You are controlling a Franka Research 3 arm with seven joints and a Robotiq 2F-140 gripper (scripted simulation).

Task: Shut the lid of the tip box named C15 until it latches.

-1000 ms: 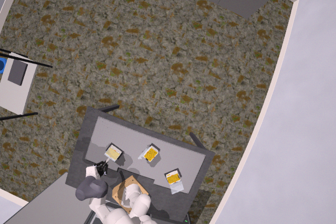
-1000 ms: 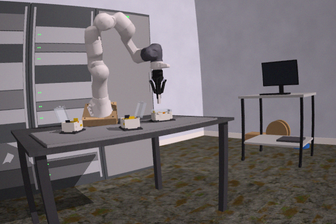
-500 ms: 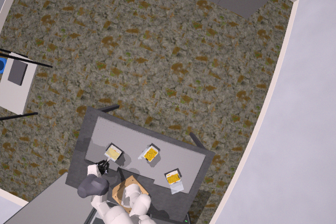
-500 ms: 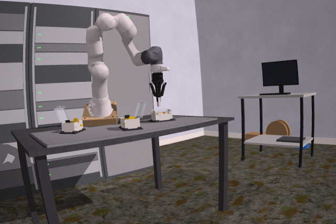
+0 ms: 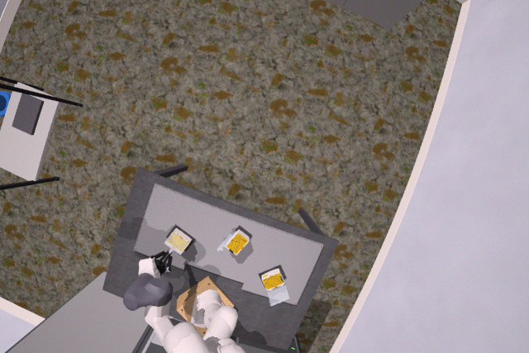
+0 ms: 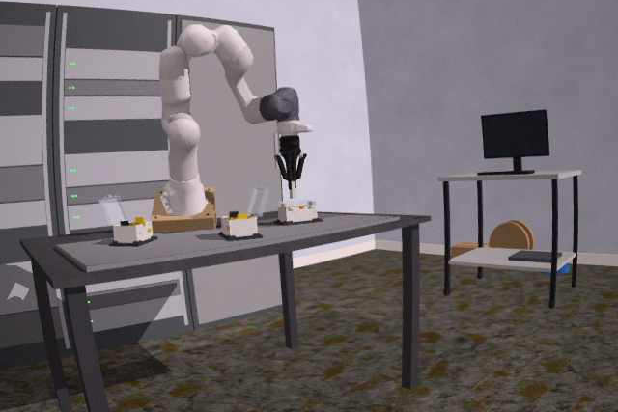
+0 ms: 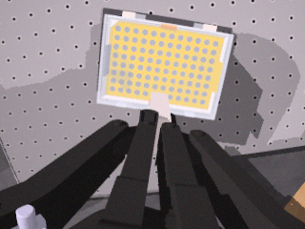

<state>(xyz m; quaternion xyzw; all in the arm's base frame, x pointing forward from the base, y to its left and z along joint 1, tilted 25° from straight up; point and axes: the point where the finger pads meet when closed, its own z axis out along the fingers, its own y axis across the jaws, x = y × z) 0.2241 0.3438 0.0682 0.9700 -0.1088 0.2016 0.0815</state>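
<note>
The tip box lid lies 30 mm ahead of my hand, 10 mm to the right of it and 50 mm below it.
</note>
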